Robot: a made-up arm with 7 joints.
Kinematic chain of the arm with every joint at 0, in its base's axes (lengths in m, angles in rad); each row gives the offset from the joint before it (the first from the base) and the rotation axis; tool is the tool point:
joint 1: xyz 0 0.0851 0 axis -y
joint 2: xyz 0 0.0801 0 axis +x
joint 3: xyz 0 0 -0.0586 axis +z
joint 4: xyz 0 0 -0.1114 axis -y
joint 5: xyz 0 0 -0.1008 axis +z
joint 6: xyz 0 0 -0.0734 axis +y
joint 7: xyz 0 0 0 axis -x
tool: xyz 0 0 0
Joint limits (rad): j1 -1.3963..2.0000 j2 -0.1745..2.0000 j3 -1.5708..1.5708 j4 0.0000..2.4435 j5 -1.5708..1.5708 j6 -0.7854..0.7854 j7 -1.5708..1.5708
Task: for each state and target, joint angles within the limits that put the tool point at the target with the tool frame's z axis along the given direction. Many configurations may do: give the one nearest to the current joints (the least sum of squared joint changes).
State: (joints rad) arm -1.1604 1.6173 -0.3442 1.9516 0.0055 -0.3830 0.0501
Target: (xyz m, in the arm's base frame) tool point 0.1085 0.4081 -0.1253 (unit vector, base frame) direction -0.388 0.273 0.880
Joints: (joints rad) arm -1.2249 1.8247 -0.0216 1.0931 0.0804 -0.7386 -0.1005
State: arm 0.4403 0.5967 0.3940 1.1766 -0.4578 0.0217 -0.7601
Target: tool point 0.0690 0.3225 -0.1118 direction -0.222 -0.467 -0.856
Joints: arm -0.3623 0.2711 0.8958 1.8662 -0.6657 -0.1840 -0.8283
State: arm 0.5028 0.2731 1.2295 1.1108 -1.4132 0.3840 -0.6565
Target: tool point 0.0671 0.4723 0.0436 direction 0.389 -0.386 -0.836
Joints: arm 0.7894 1.1959 0.8908 0.7952 -1.4509 0.3679 -0.7244
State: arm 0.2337 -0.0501 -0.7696 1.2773 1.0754 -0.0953 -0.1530
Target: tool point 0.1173 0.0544 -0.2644 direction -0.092 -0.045 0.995
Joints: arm 0.0263 -0.1099 -0.6322 0.9026 1.2792 0.1249 -0.9452
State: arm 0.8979 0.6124 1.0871 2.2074 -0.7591 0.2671 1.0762
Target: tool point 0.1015 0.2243 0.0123 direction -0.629 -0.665 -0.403
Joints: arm 0.5428 -0.0843 0.5898 2.4416 -1.1522 0.5327 0.6325
